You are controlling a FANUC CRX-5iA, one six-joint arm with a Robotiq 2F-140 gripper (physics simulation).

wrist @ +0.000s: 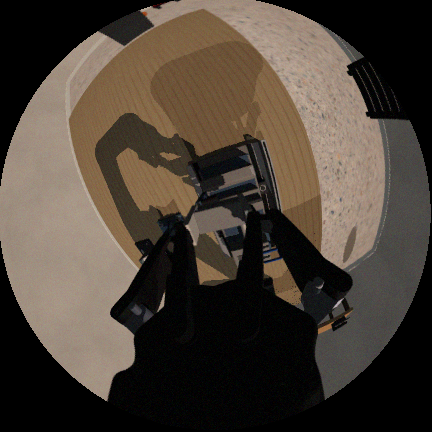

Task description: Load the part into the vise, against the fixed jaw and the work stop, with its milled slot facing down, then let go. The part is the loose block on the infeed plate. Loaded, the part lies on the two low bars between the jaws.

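Frame: origin at the arm's base, x ahead, y left, z up, level; millimetres.
Seen in the pictures: gripper, fingertip midpoint: [218, 207].
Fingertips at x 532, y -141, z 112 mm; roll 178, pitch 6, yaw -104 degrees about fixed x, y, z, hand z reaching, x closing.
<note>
Pixels of each thing's top centre, then the offset from my fingertips to it. Level surfaces: height alone.
- part, top centre: [217, 221] dx -4, dy -1, dz +40 mm
- vise, top centre: [244, 225] dx -75, dy -16, dz -49 mm
- wooden top, surface height: dz -148 mm
The part [217, 218], a light grey block, is between the fingertips of my gripper [218, 207], which is shut on it. The vise [230, 181], dark with light grey and bluish metal faces, is on the wooden surface beyond and partly behind the part. The part overlaps the near side of the vise in this view; its height above the two low bars and any contact with the jaws cannot be told. The milled slot does not show clearly. The work stop cannot be made out for certain, and the infeed plate cannot be identified.
The wooden top [125, 90] carries dark shadows of the arm. Small dark fittings [144, 248] are left of the gripper. A black ribbed object [377, 92] is at the upper right, a black flat object [127, 28] at the upper left, and an orange-edged item [330, 325] at the lower right.
</note>
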